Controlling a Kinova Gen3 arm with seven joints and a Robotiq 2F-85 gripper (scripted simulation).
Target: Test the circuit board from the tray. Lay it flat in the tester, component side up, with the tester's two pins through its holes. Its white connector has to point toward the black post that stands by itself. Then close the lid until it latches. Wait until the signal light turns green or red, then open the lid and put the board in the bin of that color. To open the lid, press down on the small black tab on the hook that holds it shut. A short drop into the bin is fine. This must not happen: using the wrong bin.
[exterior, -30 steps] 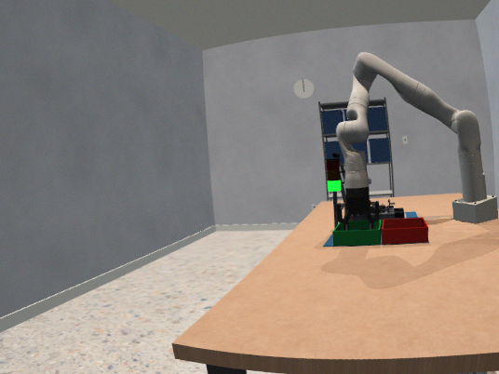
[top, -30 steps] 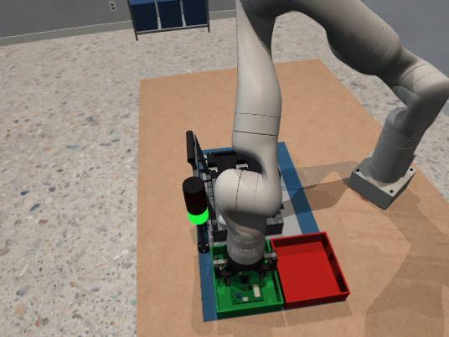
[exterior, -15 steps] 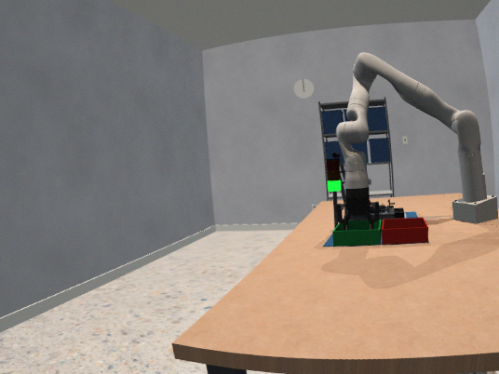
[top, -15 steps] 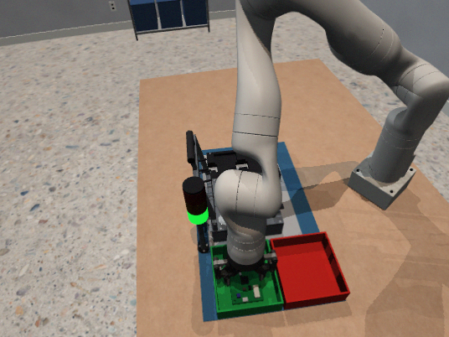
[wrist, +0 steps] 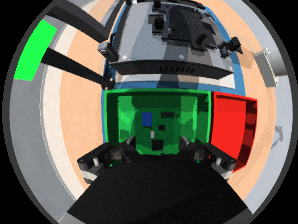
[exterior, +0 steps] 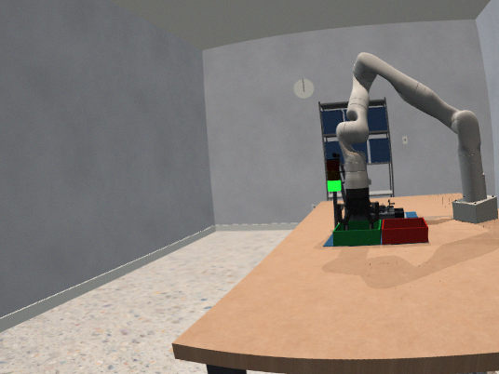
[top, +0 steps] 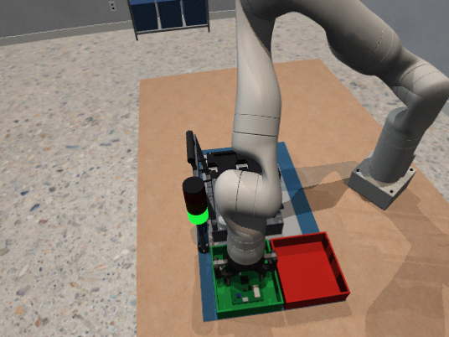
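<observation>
The green bin lies 1 cm below my hand. The rest, counted from my hand: red bin: 15 cm behind, 1 cm to the right, 1 cm below; then green circuit board: 1 cm below; then tester lid: 8 cm ahead, 20 cm to the right, 16 cm above.
</observation>
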